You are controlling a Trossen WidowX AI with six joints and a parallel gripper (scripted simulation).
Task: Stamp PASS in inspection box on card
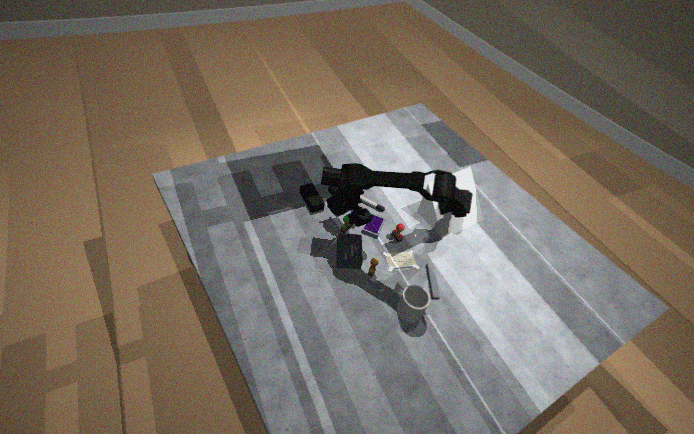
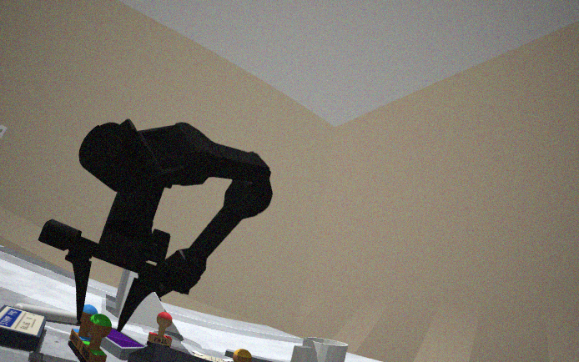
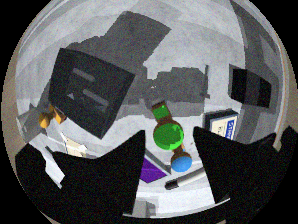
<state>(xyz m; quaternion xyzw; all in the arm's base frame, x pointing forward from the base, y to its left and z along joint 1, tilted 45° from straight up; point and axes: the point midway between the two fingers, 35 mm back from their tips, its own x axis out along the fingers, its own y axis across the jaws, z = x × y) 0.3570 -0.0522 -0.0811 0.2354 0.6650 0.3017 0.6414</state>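
My gripper tip is 30 mm above the green-knobbed stamp. From my gripper tip the other things lie so: blue-labelled box (40 mm behind, 100 mm to the right, 40 mm below); then purple ink pad (100 mm behind, 30 mm to the left, 50 mm below); then blue-knobbed stamp (40 mm behind, 20 mm to the right, 30 mm below).
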